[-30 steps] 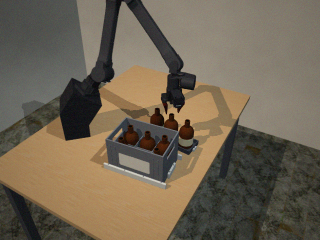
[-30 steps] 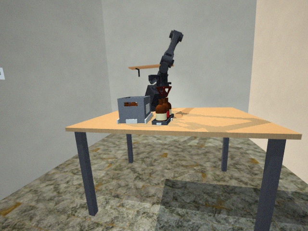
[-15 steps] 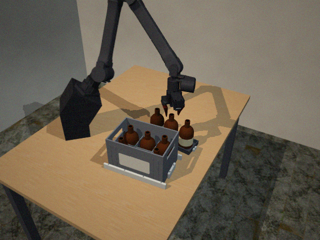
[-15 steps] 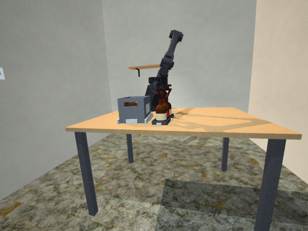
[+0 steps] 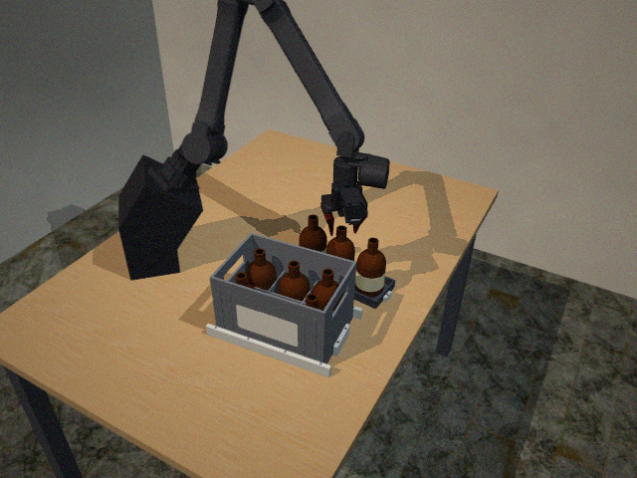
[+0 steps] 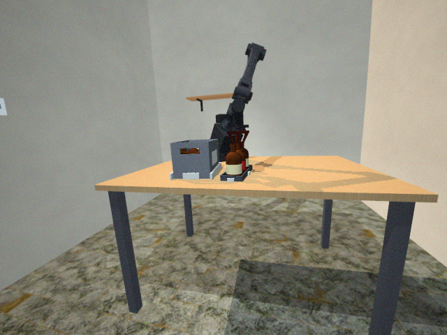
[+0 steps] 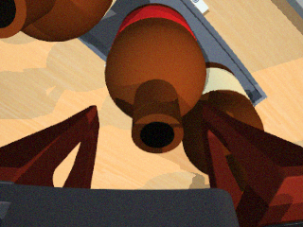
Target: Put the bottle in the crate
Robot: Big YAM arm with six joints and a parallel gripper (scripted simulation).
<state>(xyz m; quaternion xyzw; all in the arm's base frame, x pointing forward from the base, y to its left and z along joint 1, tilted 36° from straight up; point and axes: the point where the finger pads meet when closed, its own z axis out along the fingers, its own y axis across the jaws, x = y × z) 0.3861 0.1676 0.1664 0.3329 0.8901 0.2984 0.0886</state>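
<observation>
My gripper is now 140 mm above the dark tray. The rest, counted from my hand: grey crate (230 mm to the right, 70 mm below, 20 mm ahead).
</observation>
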